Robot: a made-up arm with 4 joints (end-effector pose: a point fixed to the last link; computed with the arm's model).
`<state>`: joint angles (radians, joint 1 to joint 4).
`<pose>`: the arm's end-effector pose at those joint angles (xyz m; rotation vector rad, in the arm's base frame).
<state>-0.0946 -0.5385 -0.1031 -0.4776</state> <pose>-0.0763 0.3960 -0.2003 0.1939 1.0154 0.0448</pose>
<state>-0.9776 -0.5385 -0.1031 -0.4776</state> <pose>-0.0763 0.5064 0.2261 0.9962 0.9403 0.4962</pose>
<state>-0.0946 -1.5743 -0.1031 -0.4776</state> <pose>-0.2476 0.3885 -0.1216 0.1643 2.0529 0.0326</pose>
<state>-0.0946 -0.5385 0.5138 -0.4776</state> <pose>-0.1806 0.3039 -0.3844 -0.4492 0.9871 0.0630</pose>
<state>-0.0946 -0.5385 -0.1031 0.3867</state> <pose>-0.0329 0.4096 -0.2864 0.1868 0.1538 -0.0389</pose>
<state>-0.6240 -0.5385 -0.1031 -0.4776</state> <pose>-0.0763 0.5084 0.0448 0.6760 0.9875 0.3150</pose>
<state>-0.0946 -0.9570 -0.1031 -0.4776</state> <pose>-0.1549 0.3951 -0.1906 0.1871 1.4346 0.0412</pose>
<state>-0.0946 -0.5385 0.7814 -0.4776</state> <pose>-0.2115 0.2276 -0.4435 -0.7270 0.9539 0.0698</pose>
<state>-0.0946 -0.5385 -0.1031 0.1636</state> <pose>-0.0511 0.4072 -0.2682 0.1909 0.3763 -0.0179</pose>
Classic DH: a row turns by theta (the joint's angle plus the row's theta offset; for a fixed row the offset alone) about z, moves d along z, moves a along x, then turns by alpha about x. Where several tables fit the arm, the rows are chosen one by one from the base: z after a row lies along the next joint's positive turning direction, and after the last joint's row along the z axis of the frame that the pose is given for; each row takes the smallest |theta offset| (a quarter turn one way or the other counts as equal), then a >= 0, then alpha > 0; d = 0 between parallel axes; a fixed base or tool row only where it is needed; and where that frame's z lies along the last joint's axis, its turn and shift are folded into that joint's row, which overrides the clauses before.
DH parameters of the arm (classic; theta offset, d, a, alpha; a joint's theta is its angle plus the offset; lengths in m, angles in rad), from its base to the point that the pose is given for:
base (fixed): -1.5708 0.1297 0 1.5708
joint 1: -1.5708 0.0926 0.1761 -1.5708
joint 2: 0 0.0105 0.0851 1.5708
joint 3: 0 -0.2094 0.0452 -1.5708
joint 4: -1.5708 -0.3644 0.0584 1.5708
tool (fixed): 3.1416 -0.1005 0 0

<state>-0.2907 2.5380 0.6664 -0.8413</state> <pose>0.0355 0.1727 0.3672 0.2972 -1.5093 -0.9779</pose>
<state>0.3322 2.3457 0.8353 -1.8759</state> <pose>0.0500 0.2977 0.1826 0.1210 -0.5511 -0.6348</pose>
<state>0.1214 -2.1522 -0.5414 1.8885</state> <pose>-0.2339 0.2781 -0.3776 -0.3542 0.2278 -0.5052</pose>
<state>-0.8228 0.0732 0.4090 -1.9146</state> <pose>0.0554 0.4928 0.1379 0.3157 1.8233 0.3628</pose>
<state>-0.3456 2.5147 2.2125 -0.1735</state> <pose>-0.0275 -0.3647 0.1505 -0.4678 -0.7150 -2.5882</pose>
